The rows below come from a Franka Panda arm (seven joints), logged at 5 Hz.
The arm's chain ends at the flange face. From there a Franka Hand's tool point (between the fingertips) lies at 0.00 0.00 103.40 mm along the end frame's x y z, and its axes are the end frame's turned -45 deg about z.
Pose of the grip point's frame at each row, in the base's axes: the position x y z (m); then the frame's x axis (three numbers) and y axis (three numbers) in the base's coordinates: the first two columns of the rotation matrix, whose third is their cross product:
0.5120 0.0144 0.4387 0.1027 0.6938 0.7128 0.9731 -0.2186 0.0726
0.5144 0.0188 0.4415 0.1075 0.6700 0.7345 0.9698 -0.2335 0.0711
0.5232 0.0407 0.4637 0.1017 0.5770 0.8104 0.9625 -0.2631 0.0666
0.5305 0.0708 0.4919 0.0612 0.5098 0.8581 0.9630 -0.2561 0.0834
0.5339 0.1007 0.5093 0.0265 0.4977 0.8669 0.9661 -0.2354 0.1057
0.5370 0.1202 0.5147 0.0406 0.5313 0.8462 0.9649 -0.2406 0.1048
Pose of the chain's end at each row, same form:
0.4907 -0.0565 0.5108 0.7607 0.3360 0.5554 0.6155 -0.6452 -0.4527
0.4917 -0.0541 0.5113 0.7618 0.3087 0.5696 0.6097 -0.6389 -0.4691
0.4972 -0.0393 0.5239 0.7525 0.2220 0.6201 0.6087 -0.5940 -0.5259
0.5034 -0.0141 0.5443 0.7242 0.1794 0.6657 0.6377 -0.5416 -0.5478
0.5074 0.0144 0.5597 0.7019 0.1855 0.6877 0.6644 -0.5184 -0.5382
0.5102 0.0362 0.5687 0.7110 0.2056 0.6725 0.6536 -0.5458 -0.5242

